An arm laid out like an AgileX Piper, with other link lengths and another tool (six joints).
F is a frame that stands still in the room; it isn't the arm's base.
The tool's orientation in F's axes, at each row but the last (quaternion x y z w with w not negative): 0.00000 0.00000 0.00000 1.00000; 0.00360 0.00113 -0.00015 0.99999; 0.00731 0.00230 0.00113 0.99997; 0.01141 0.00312 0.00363 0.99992; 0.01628 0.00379 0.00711 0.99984; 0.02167 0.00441 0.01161 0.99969; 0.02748 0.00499 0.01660 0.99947; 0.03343 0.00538 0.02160 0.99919; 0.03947 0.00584 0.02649 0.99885; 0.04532 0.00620 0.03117 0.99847; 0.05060 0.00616 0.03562 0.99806; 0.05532 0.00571 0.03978 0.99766; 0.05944 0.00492 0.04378 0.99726
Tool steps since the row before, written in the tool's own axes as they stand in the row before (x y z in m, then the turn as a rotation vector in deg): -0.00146 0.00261 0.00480 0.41 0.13 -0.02; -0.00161 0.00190 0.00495 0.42 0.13 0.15; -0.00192 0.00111 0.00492 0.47 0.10 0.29; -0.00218 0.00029 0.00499 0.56 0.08 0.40; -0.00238 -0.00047 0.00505 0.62 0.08 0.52; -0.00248 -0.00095 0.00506 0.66 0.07 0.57; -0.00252 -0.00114 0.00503 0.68 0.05 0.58; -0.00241 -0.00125 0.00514 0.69 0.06 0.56; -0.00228 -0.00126 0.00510 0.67 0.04 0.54; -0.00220 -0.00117 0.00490 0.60 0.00 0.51; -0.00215 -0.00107 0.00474 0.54 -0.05 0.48; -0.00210 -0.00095 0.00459 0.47 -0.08 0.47; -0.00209 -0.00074 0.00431 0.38 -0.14 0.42
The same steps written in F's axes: -0.00146 0.00261 0.00480 0.41 0.13 -0.02; -0.00160 0.00186 0.00497 0.42 0.13 0.15; -0.00190 0.00103 0.00494 0.47 0.10 0.29; -0.00215 0.00016 0.00501 0.56 0.07 0.40; -0.00233 -0.00067 0.00505 0.62 0.07 0.52; -0.00241 -0.00123 0.00503 0.66 0.06 0.57; -0.00243 -0.00150 0.00498 0.68 0.04 0.58; -0.00229 -0.00169 0.00507 0.69 0.05 0.56; -0.00214 -0.00178 0.00501 0.67 0.03 0.54; -0.00205 -0.00174 0.00479 0.61 -0.01 0.50; -0.00199 -0.00169 0.00463 0.55 -0.06 0.47; -0.00195 -0.00161 0.00447 0.48 -0.09 0.45; -0.00195 -0.00142 0.00420 0.40 -0.15 0.40
